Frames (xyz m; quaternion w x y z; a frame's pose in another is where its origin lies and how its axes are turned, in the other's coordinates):
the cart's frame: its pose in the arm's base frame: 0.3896 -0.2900 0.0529 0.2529 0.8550 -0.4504 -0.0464
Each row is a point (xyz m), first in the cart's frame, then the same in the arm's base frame.
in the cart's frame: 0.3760 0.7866 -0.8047
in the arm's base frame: 0.2712 -0.6409 1.1801
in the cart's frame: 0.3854 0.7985 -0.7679
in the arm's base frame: 0.2566 -0.6683 1.1552
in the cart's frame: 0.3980 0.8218 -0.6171
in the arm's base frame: 0.2003 -0.7481 1.0372
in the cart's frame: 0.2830 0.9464 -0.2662
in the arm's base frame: -0.0684 -0.8520 0.7748
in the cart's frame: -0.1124 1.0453 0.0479
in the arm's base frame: -0.4720 -0.7070 0.4904
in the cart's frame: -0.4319 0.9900 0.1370
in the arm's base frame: -0.6465 -0.4624 0.3394
